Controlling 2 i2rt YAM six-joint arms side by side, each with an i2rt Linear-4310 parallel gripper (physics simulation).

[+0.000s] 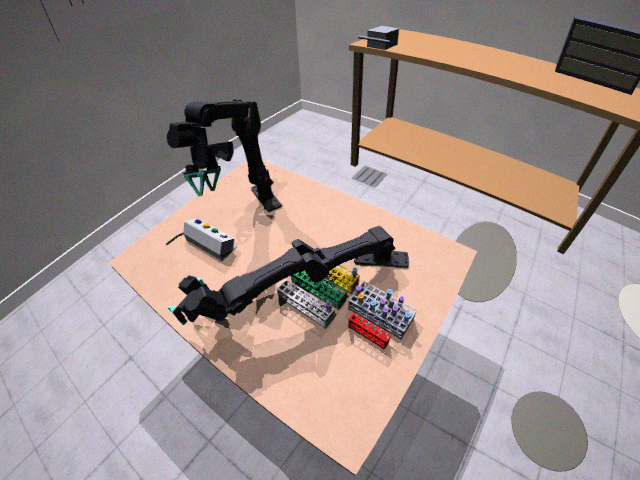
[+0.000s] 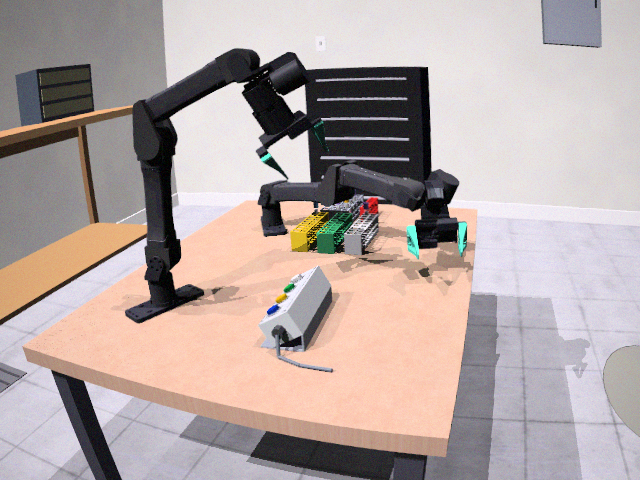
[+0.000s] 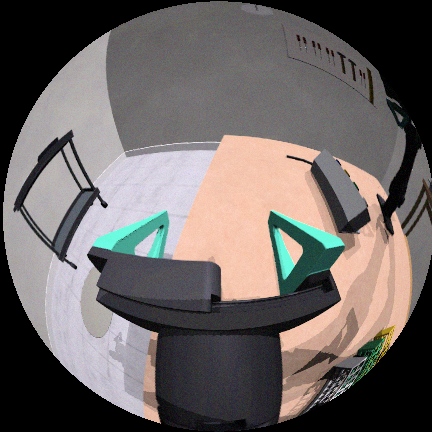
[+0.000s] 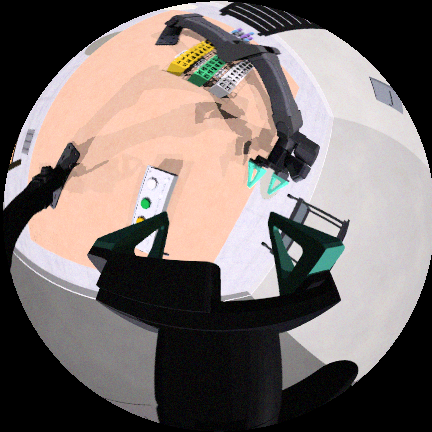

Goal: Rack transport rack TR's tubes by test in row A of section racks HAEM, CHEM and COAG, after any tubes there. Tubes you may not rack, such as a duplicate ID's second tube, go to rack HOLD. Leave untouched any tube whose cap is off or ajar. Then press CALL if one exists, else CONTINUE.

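Places are measured from the left arm's base along level axes (x back, y down, z right), in centimetres.
Pixels of known places: left gripper, fingertip midpoint: [image 1: 178, 297] [image 2: 440, 255] [image 3: 218, 215] [image 4: 258, 190]; right gripper, fingertip midpoint: [image 1: 206, 193] [image 2: 307, 165] [image 4: 218, 216]; left arm's base, origin of the base link: [image 1: 381, 258] [image 2: 272, 226]; right arm's base, origin of the base link: [image 1: 265, 197] [image 2: 165, 304] [image 3: 384, 212] [image 4: 59, 176].
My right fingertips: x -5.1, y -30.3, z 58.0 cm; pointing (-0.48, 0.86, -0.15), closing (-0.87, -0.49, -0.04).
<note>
For each thing: its top centre in the pictures, then the offset to it from my right fingertips. "spot": a spot on its surface instead. Level surfaces: height alone.
- large grey rack, middle of its top: [image 1: 383, 305] [image 2: 342, 202] dy +24.6, dx -18.6, dz -58.4 cm
- red rack, middle of its top: [image 1: 369, 326] [image 2: 369, 202] dy +24.6, dx -26.6, dz -54.6 cm
- silver rack, middle of its top: [image 2: 362, 223] [image 1: 304, 298] [image 4: 237, 73] dy +24.6, dx -19.0, dz -33.7 cm
- purple-capped tube, middle of its top: [image 1: 328, 304] dy +20.9, dx -22.3, dz -41.7 cm
- green rack, middle of its top: [image 2: 335, 222] [image 1: 317, 281] [image 4: 217, 60] dy +24.6, dx -11.8, dz -36.9 cm
- yellow rack, middle of its top: [image 2: 310, 221] [image 1: 331, 266] [image 4: 197, 49] dy +24.6, dx -5.1, dz -40.5 cm
- blue-capped tube, middle of its top: [image 1: 355, 269] dy +20.9, dx -8.2, dz -48.6 cm
- white button box, middle of its top: [image 2: 295, 285] [image 4: 151, 217] [image 3: 347, 171] [image 1: 205, 228] dy +21.9, dx +5.1, dz +9.5 cm
- cable, surface spot: [image 2: 305, 366] spot: dy +29.8, dx +6.2, dz +27.1 cm
- table, its level: dy +30.3 cm
A large grey rack [image 1: 393, 326] holds several tubes with purple, light blue and yellow caps. A red rack [image 1: 368, 331] [image 2: 373, 204] stands beside it. A silver rack [image 1: 302, 306] [image 2: 353, 243] holds a purple-capped tube [image 1: 328, 305]. A green rack [image 1: 338, 298] [image 2: 325, 241] is partly hidden by the left arm. A yellow rack [image 2: 298, 240] [image 4: 176, 67] holds a blue-capped tube [image 1: 355, 271]. Rack labels are unreadable. The white button box [image 1: 208, 241] [image 2: 296, 312] has blue, yellow, green and white buttons. My right gripper [image 1: 206, 192] [image 2: 307, 164] [image 4: 218, 216] is open, high above the table. My left gripper [image 2: 439, 256] [image 3: 218, 215] is open, low near the table edge.
The left arm [image 1: 268, 271] stretches over part of the green and yellow racks. A cable [image 2: 305, 366] runs from the button box. A wooden bench [image 1: 465, 62] and a black cabinet [image 2: 367, 108] stand beyond the table [image 1: 330, 403].
</note>
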